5 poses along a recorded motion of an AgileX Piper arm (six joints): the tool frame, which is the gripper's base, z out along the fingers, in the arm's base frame.
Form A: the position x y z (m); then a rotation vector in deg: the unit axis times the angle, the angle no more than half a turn.
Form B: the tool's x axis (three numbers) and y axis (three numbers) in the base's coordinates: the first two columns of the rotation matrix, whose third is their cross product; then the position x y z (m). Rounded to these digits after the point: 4 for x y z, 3 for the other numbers.
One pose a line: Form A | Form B
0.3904 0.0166 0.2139 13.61 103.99 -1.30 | -0.236 0.150 -0.960 0.174 0.979 0.110 0.3904 0.0166 0.2139
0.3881 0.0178 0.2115 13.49 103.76 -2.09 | -0.232 0.141 -0.962 0.179 0.979 0.100 0.3881 0.0178 0.2115
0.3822 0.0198 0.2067 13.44 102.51 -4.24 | -0.212 0.119 -0.970 0.199 0.977 0.076 0.3822 0.0198 0.2067
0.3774 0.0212 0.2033 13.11 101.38 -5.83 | -0.195 0.098 -0.976 0.210 0.976 0.057 0.3774 0.0212 0.2033
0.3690 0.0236 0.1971 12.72 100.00 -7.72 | -0.174 0.073 -0.982 0.223 0.974 0.033 0.3690 0.0236 0.1971
